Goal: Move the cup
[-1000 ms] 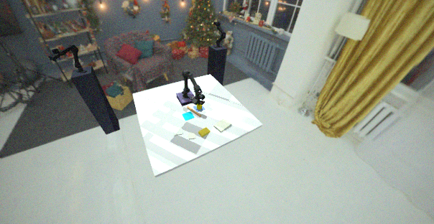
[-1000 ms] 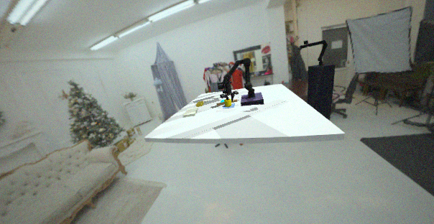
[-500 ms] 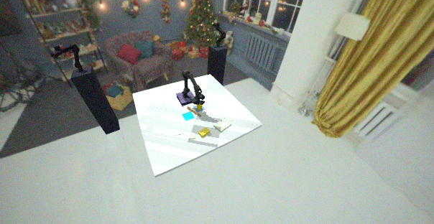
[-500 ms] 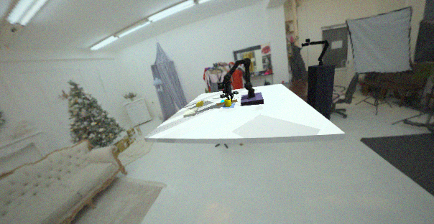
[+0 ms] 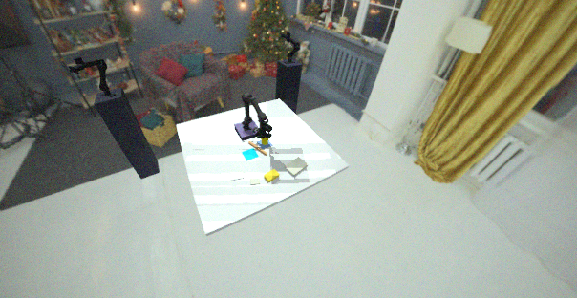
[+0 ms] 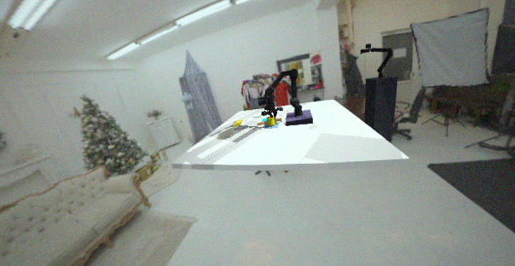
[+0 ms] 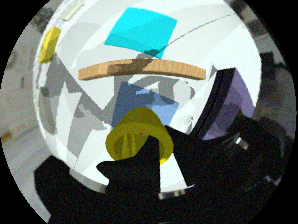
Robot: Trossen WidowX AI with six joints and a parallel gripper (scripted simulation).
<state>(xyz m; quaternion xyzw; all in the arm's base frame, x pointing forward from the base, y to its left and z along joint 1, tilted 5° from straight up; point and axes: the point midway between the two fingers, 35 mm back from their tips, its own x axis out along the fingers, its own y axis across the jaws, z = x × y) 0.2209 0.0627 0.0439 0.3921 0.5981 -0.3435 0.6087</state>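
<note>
My gripper tip is 50 mm short of the wooden stick, 80 mm to the left of it and 40 mm above it. From my gripper tip the other things lie so: cream slab (420 mm ahead, 110 mm to the left, 30 mm below); yellow cup (20 mm ahead, 10 mm to the left).
</note>
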